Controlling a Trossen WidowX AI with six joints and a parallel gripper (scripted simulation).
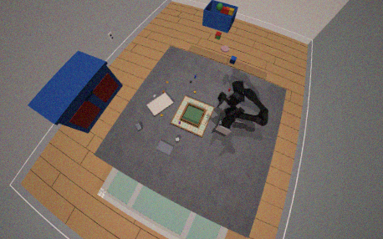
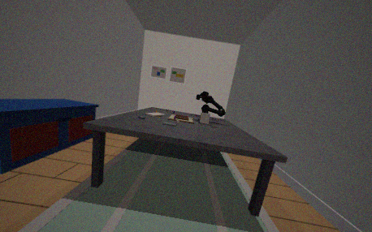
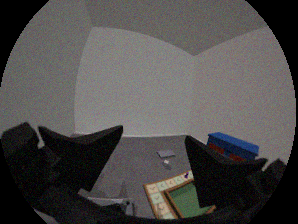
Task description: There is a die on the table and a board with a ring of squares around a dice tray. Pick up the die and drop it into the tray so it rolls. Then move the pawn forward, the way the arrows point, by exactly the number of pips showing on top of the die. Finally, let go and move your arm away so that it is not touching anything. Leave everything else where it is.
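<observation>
The white die lies 24 cm ahead of my gripper tip, 19 cm to the left of it and 29 cm below it. The rest, counted from my gripper tip: purple pawn 27 cm ahead, 6 cm to the left, 28 cm below; white sheet 49 cm ahead, 5 cm to the right, 30 cm below.
</observation>
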